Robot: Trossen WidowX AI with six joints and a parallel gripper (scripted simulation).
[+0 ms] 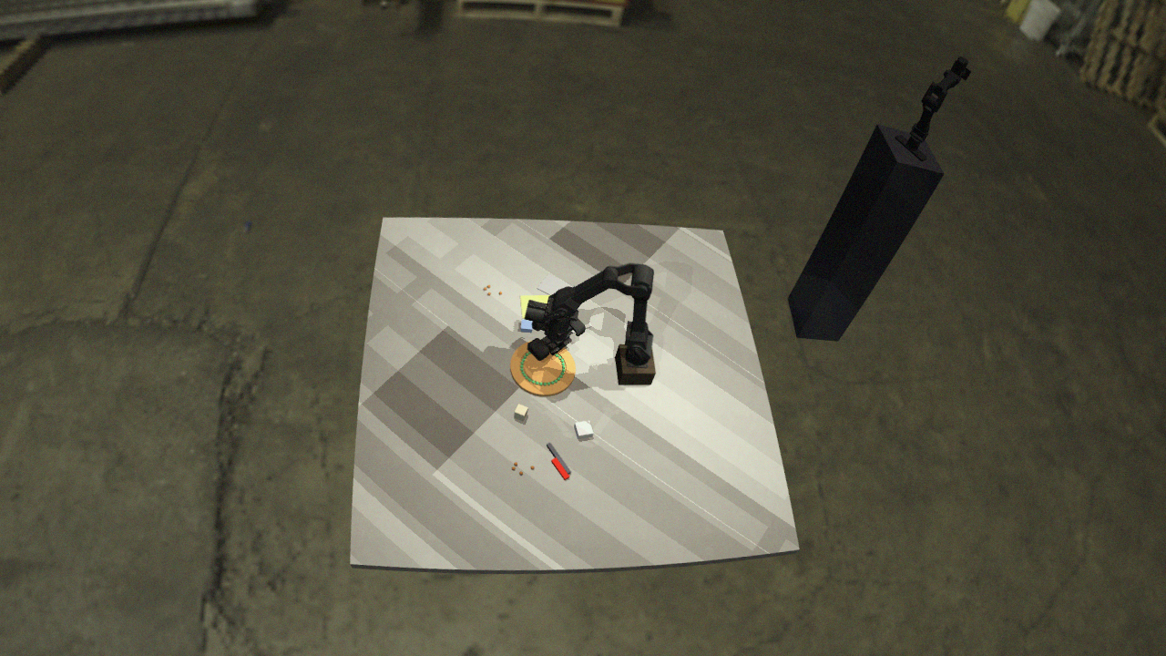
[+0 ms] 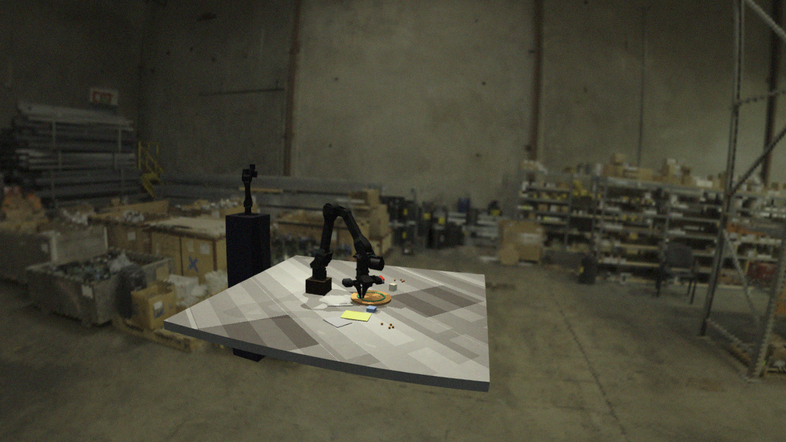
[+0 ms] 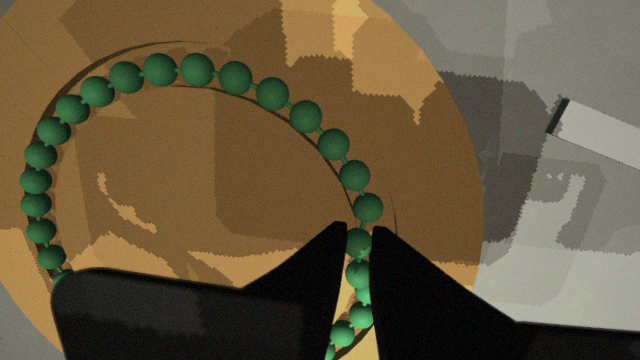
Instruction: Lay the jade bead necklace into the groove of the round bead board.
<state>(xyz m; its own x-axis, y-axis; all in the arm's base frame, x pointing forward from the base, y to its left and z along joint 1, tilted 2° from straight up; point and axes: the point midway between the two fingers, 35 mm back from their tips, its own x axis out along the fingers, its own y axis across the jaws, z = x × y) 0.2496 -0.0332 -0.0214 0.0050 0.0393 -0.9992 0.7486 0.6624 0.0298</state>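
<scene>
The white strip lies 10 cm to the right of my gripper tip, 7 cm behind it and 1 cm below it. Round my gripper tip: yellow pad: 19 cm to the right, 5 cm ahead, 1 cm below; blue block: 10 cm to the right, 9 cm ahead, 1 cm below; cream cube: 22 cm to the left, 9 cm ahead.
</scene>
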